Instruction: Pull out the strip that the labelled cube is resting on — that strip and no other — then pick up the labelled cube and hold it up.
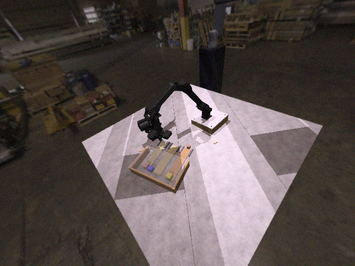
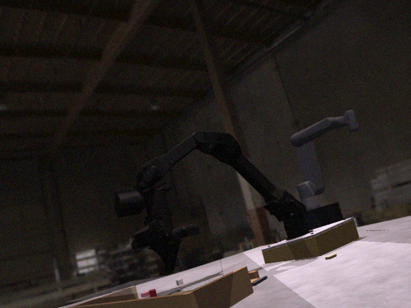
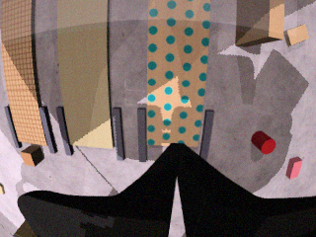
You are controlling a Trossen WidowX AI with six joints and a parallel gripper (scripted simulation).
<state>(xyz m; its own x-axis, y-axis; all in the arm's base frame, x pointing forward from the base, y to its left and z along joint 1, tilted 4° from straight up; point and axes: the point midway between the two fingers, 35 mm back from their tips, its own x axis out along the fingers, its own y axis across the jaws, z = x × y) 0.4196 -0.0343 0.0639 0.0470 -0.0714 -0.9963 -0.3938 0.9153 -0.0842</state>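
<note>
The dotted strip lies 8 cm ahead of my gripper tip, 6 cm below it and 3 cm to the left of it. Also, from my gripper tip: white cube (20 cm to the right, 11 cm behind, 6 cm below); then pink labelled cube (18 cm ahead, 8 cm to the left, 4 cm below); then pink piece (19 cm to the right, 6 cm below, 1 cm ahead).
</note>
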